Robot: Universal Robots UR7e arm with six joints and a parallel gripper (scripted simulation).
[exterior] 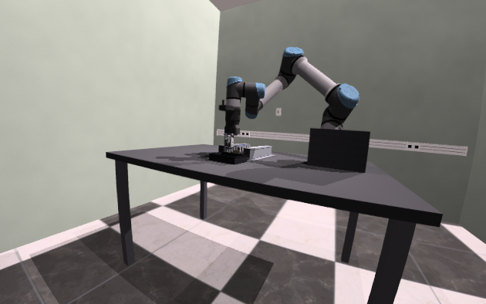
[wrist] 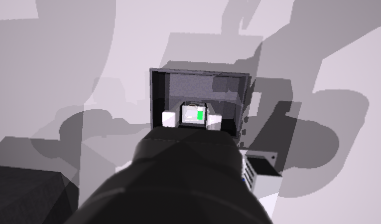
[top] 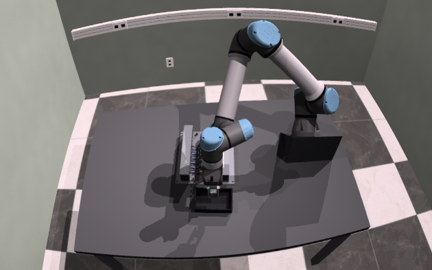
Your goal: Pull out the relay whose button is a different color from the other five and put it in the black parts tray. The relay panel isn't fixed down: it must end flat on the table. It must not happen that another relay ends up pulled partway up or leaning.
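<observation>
Now: hand 70 mm above the black parts tray.
</observation>
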